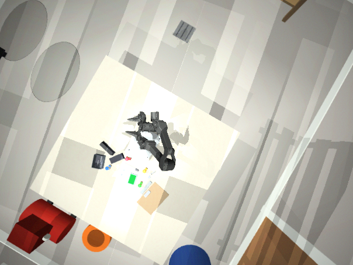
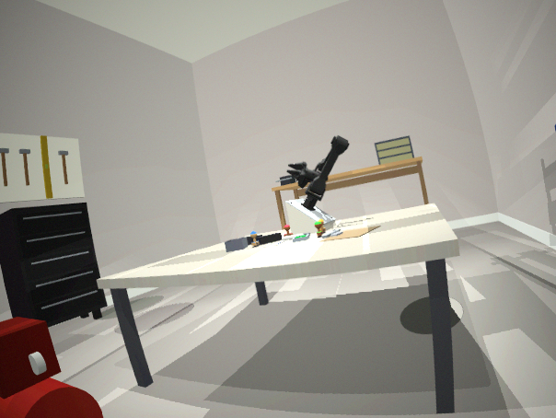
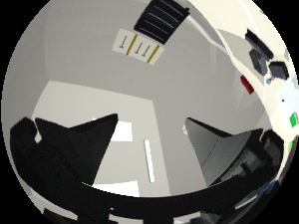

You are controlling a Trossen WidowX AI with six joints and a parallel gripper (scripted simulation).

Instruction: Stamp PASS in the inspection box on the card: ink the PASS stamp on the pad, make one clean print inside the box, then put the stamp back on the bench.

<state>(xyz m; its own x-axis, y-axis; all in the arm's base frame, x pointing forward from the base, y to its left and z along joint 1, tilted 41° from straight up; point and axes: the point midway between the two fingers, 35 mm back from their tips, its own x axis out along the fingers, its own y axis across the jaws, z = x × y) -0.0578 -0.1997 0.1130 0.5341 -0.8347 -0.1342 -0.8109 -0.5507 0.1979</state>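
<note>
The green-knobbed stamp lies 370 mm ahead of my gripper tip, 290 mm to the left of it and 330 mm below it. The rest, counted from my gripper tip: blue-knobbed stamp 410 mm ahead, 330 mm below; red-knobbed stamp 260 mm ahead, 80 mm to the left, 330 mm below; yellow-knobbed stamp 250 mm ahead, 250 mm to the left, 330 mm below.
</note>
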